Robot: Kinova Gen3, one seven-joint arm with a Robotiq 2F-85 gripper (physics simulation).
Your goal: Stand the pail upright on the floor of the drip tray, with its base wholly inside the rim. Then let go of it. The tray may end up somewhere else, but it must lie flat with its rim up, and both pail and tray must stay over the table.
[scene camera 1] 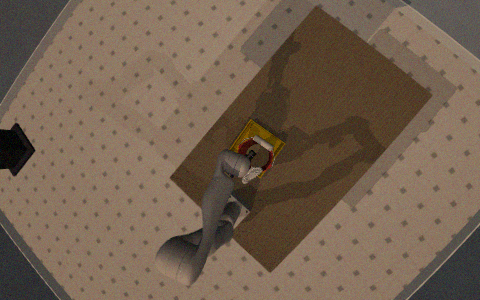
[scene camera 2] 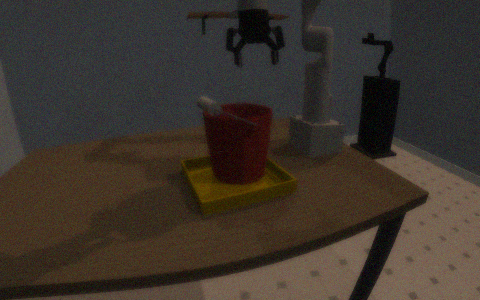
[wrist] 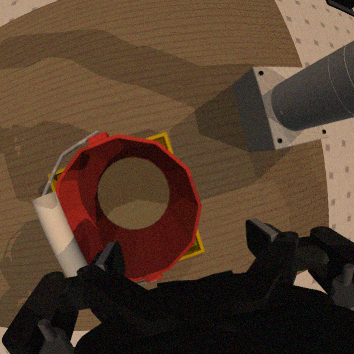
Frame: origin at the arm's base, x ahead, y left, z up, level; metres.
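Seen in the pictures: gripper, fingertip midpoint: (scene camera 2: pixel 257 65) (wrist: pixel 184 245); arm's base, link origin: (scene camera 1: pixel 232 209) (scene camera 2: pixel 314 120) (wrist: pixel 291 105).
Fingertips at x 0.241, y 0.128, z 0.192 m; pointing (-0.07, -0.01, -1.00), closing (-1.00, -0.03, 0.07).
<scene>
Offsets run from my fingertips to a thing's top centre. Level surfaces: height alone.
The red pail (scene camera 1: pixel 270 163) (scene camera 2: pixel 240 145) (wrist: pixel 120 252) stands upright in the yellow drip tray {dy +0.035, dx +0.074, dz -0.263 m} (scene camera 1: pixel 252 125) (scene camera 2: pixel 200 181) (wrist: pixel 198 250). In the second scene view its base looks to be inside the rim, on the tray floor; the far side of the base is hidden. The tray lies flat on the table, rim up. The pail's pale handle grip {dy +0.016, dx +0.129, dz -0.078 m} (scene camera 1: pixel 263 143) (scene camera 2: pixel 209 106) (wrist: pixel 60 235) hangs out past one side of its mouth. My gripper (scene camera 2: pixel 256 62) (wrist: pixel 184 245) is wide open and empty, above the pail and apart from it.
The wooden table {dz -0.297 m} (scene camera 1: pixel 350 90) (scene camera 2: pixel 125 245) extends beyond the tray. The arm's pale base (scene camera 1: pixel 241 204) (scene camera 2: pixel 317 136) (wrist: pixel 260 110) stands on the table near the tray. A black pedestal (scene camera 1: pixel 15 150) (scene camera 2: pixel 378 115) stands off the table. A wooden shelf (scene camera 2: pixel 212 15) shows behind the gripper.
</scene>
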